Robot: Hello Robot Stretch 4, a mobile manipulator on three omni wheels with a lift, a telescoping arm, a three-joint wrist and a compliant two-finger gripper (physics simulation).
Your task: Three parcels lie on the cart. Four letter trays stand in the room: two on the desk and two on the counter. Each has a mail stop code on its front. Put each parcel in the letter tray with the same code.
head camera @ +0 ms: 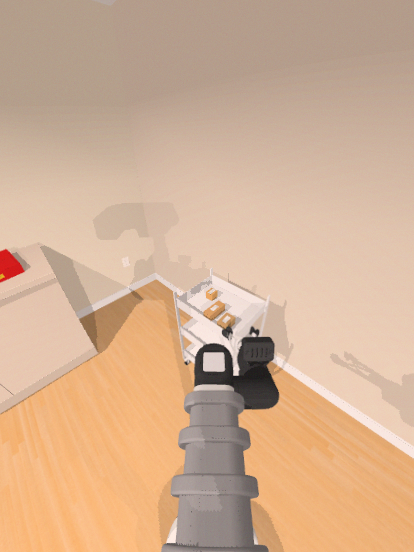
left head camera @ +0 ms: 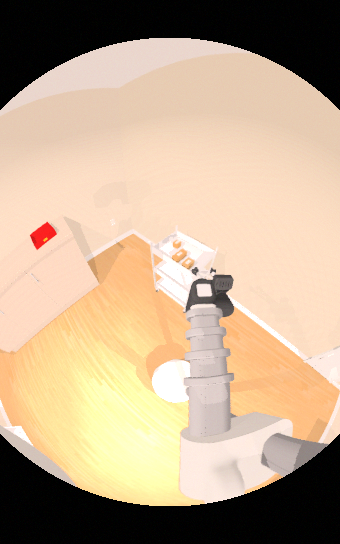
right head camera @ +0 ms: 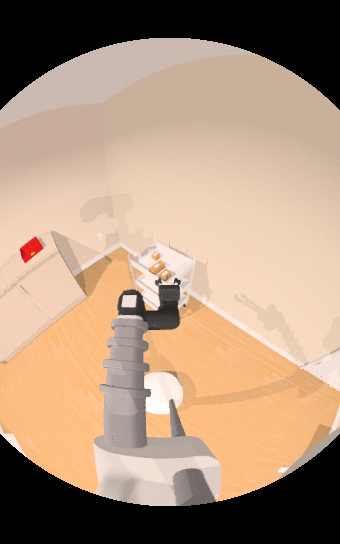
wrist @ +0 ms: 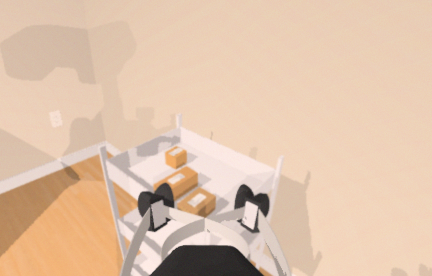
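Where they show: gripper, fingertip midpoint: (head camera: 239,329) (left head camera: 202,269) (right head camera: 167,279) (wrist: 204,198); robot's base, origin of the base link: (left head camera: 174,379) (right head camera: 159,391).
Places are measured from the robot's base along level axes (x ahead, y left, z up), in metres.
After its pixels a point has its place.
Three brown parcels with white labels lie in a row on the top shelf of the white cart (head camera: 245,311) @(x 0.979, y -0.200, z 0.635 m) (wrist: 230,152) @(x 1.104, y -0.186, z 0.690 m): a small far one (head camera: 211,294) @(x 1.079, y 0.005, z 0.685 m) (left head camera: 177,244) @(x 1.081, y -0.004, z 0.676 m) (right head camera: 155,255) @(x 1.084, y 0.000, z 0.682 m) (wrist: 176,158) @(x 1.075, y -0.001, z 0.680 m), a longer middle one (head camera: 214,310) @(x 0.934, y -0.012, z 0.689 m) (left head camera: 179,255) @(x 0.933, y -0.014, z 0.687 m) (right head camera: 157,267) @(x 0.934, y -0.021, z 0.682 m) (wrist: 177,182) @(x 0.939, y -0.017, z 0.687 m) and a near one (head camera: 226,320) @(x 0.861, y -0.077, z 0.685 m) (left head camera: 188,262) @(x 0.862, y -0.082, z 0.683 m) (right head camera: 165,274) @(x 0.851, y -0.084, z 0.688 m) (wrist: 199,201) @(x 0.863, y -0.083, z 0.685 m). Their codes are too small to read. My gripper (head camera: 241,332) @(x 0.539, y -0.089, z 0.994 m) (left head camera: 204,270) @(x 0.539, y -0.089, z 0.994 m) (right head camera: 168,281) @(x 0.539, y -0.089, z 0.994 m) (wrist: 204,198) @(x 0.539, y -0.089, z 0.994 m) is open and empty, on the near parcel's side of the cart. In the wrist view its fingertips partly cover the cart. No tray code is readable.
A red box-like thing (head camera: 9,265) @(x 1.125, y 1.336, z 0.885 m) (left head camera: 43,235) @(x 1.060, y 1.373, z 0.883 m) (right head camera: 31,249) @(x 1.066, y 1.386, z 0.881 m) with a yellow patch stands on the beige counter (head camera: 40,320) @(x 0.919, y 1.107, z 0.593 m) (left head camera: 55,270) @(x 0.821, y 1.204, z 0.606 m) (right head camera: 45,280) @(x 0.854, y 1.172, z 0.614 m) at the left. Walls meet behind the cart. Wooden floor lies between cart and counter.
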